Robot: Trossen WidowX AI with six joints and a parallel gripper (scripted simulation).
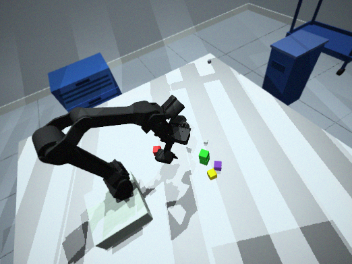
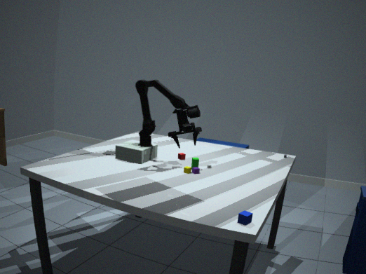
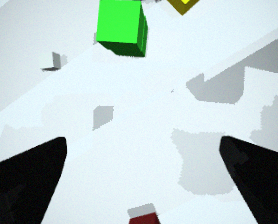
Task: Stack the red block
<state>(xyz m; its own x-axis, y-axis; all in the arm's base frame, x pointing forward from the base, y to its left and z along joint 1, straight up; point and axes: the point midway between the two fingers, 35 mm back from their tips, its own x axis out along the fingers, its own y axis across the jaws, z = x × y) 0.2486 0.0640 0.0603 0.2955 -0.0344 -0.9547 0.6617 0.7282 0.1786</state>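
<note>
Now: the red block 9 cm behind my gripper tip, 9 cm to the left of it and 9 cm below it. Also, from my gripper tip: blue block 59 cm ahead, 50 cm to the right, 9 cm below; then purple block 12 cm ahead, 9 cm to the right, 10 cm below; then yellow block 8 cm ahead, 11 cm to the right, 10 cm below.
</note>
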